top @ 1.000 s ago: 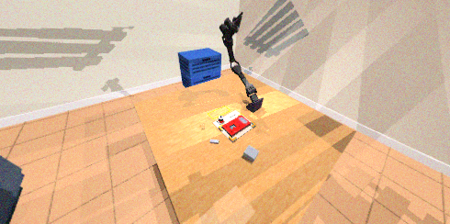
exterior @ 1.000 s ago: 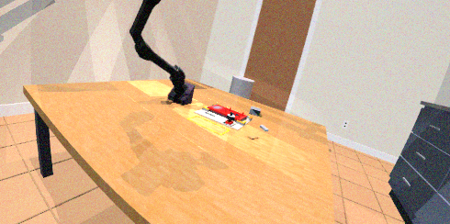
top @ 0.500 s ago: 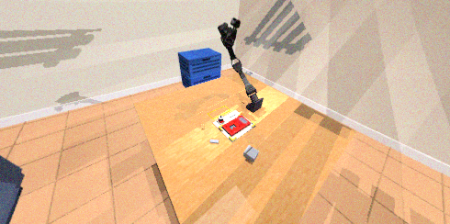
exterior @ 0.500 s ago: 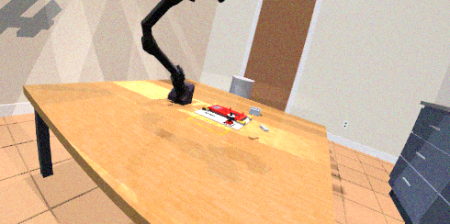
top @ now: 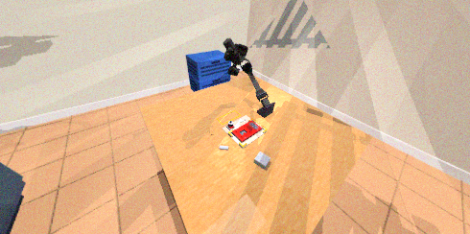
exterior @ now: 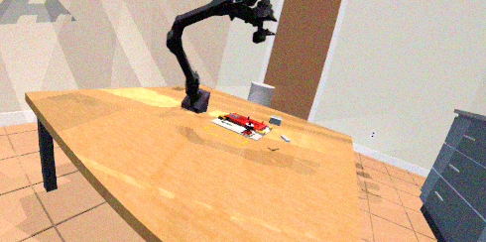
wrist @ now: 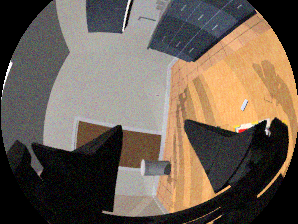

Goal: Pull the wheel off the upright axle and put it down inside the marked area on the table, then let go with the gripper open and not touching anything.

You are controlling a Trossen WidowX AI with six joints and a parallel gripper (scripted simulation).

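The wheel is 450 mm below my gripper tip, 40 mm to the right of it and 10 mm ahead of it. Round my gripper tip: grey block 470 mm below, 290 mm to the left, 50 mm ahead; base plate 480 mm below, 60 mm to the left, 50 mm behind.
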